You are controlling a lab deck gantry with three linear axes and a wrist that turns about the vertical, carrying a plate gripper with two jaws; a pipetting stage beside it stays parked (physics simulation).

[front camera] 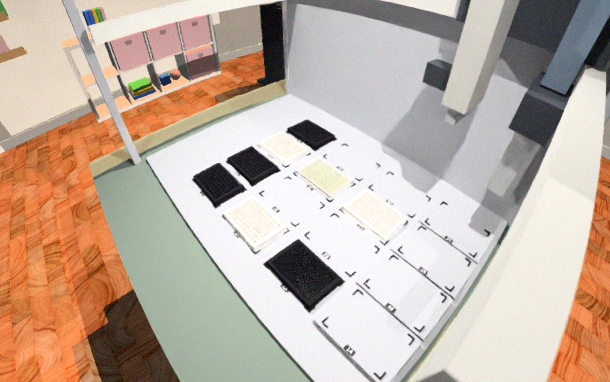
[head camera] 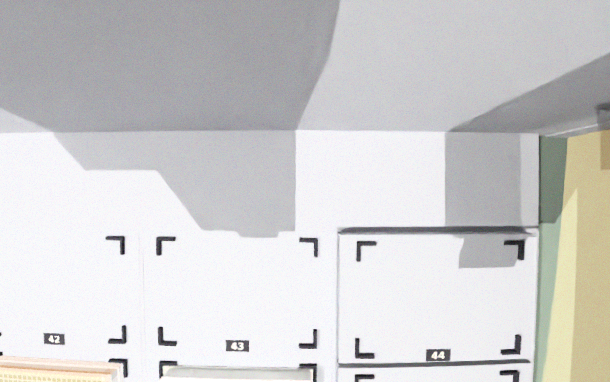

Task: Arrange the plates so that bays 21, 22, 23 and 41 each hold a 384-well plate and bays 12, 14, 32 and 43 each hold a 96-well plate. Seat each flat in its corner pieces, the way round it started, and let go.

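Frame: origin at the robot's base, x left, y back, z up, level; centimetres.
Seen in the pictures: gripper, fingertip midpoint: (front camera: 502, 178); robot's base, link origin: (front camera: 193, 179).
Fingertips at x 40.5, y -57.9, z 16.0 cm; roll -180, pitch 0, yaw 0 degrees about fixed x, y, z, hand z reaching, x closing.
Note:
Offsets run from my fingertips to a thing's middle. "*": to the spot under its first point.
Black plates with fine wells, which look like the 384-well ones, lie in bays 11 @(dx -36.2, dy +51.5, dz -15.2 cm) (front camera: 218, 184), 21 (front camera: 252, 165), 13 (front camera: 303, 275) and 41 @(dx -4.1, dy +51.5, dz -15.2 cm) (front camera: 311, 134). Paler plates, which look like the 96-well ones, lie in bays 12 @(dx -36.2, dy +35.1, dz -15.2 cm) (front camera: 255, 222), 31 (front camera: 284, 147), 32 (front camera: 324, 177) (head camera: 55, 374) and 33 @(dx -14.8, dy +18.7, dz -15.2 cm) (front camera: 375, 215) (head camera: 237, 375). Bays 22, 23, 14 @(* dx -40.8, dy +2.3, dz -14.5 cm) (front camera: 349, 350) and 43 @(* dx -8.4, dy +18.9, dz -15.9 cm) (front camera: 389, 201) (head camera: 237, 345) hold no plate. My gripper's jaws cannot be made out in either view, nor whether they stand open or shut.
A cream column (front camera: 480, 55) with a small tip hangs above the deck's back right. A blue column (front camera: 575, 55) and a dark block (front camera: 537, 115) hang beside it. A grey wall (front camera: 350, 65) (head camera: 150, 65) stands behind the deck. Bays 24, 34, 42 and 44 hold no plate.

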